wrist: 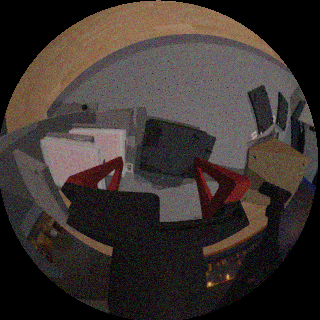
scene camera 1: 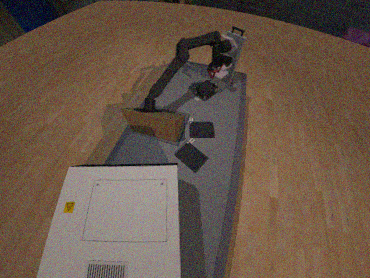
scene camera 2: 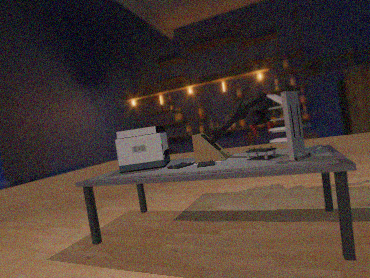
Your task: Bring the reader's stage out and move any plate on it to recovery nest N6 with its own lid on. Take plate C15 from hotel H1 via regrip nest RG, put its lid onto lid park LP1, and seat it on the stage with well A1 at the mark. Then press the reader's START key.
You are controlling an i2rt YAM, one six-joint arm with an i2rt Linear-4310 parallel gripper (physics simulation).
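Places are measured from the arm's base along level axes (x ahead, y left, z up), in metres.
Where they show: gripper, fingertip midpoint: (wrist: 157, 160) (scene camera 1: 215, 75) (scene camera 2: 262, 135); arm's base at its link origin: (wrist: 275, 191) (scene camera 1: 148, 111) (scene camera 2: 210, 142).
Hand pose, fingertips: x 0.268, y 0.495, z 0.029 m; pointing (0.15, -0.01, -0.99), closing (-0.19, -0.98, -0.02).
Observation:
Each offset is from my fingertips to the top centre of the thing. "pt": to the spot under its first point. Level surfaces: height alone.
My gripper (scene camera 1: 216, 73) (scene camera 2: 256, 131) (wrist: 157, 160) is open, its red fingers wide apart with nothing between them. It hangs above and beside a dark raised nest {0.040 m back, 0.035 m right, 0.082 m down} (scene camera 1: 204, 90) (scene camera 2: 261, 151) (wrist: 175, 150), whose label is unreadable. The hotel (scene camera 1: 239, 49) (scene camera 2: 292, 125) stands close by. In the wrist view a pinkish plate {0.024 m ahead, 0.127 m left, 0.036 m up} (wrist: 70, 159) and another pinkish plate {0.020 m ahead, 0.121 m left, 0.033 m down} (wrist: 111, 142) sit on its shelves, left of the fingers; their labels are unreadable. The white reader {0.027 m back, 1.005 m right, 0.172 m up} (scene camera 1: 125, 210) (scene camera 2: 142, 150) stands at the table's other end. Its stage and START key do not show.
A tan wedge-shaped block (scene camera 1: 155, 124) (scene camera 2: 204, 149) (wrist: 275, 162) stands at the arm's base. Two flat dark pads lie beside it: one pad {pt 0.064 m ahead, 0.401 m right, 0.148 m down} (scene camera 1: 202, 129) (wrist: 261, 110) is nearer the nest, the other pad (scene camera 1: 191, 157) (wrist: 282, 111) nearer the reader. The grey table {0.157 m down} (scene camera 1: 225, 165) carries everything.

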